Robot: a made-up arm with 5 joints.
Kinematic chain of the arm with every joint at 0, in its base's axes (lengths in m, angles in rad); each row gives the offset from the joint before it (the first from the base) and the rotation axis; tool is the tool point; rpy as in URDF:
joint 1: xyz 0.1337 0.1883 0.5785 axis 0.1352 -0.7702 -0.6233
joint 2: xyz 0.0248 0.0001 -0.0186 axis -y
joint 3: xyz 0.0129 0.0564 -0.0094 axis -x
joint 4: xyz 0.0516 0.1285 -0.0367 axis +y
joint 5: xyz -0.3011 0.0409 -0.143 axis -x
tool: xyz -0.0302 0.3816 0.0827 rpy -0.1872 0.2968 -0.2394
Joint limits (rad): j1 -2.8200..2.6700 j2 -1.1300..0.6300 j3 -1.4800..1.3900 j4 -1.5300..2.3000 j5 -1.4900..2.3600
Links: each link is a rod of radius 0.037 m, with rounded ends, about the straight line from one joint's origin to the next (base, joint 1, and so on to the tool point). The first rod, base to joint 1, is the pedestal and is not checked.
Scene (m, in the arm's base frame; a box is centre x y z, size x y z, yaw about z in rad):
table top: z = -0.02
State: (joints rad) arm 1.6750 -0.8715 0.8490 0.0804 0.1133
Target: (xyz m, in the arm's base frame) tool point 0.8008 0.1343 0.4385
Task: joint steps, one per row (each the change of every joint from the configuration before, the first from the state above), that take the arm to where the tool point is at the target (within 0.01 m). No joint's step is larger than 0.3 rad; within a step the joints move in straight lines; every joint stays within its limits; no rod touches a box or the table.
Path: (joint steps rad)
1: 0.2146 0.2954 0.0722 -0.1561 0.1050
2: 0.2146 0.2954 0.0722 -0.1562 0.1050

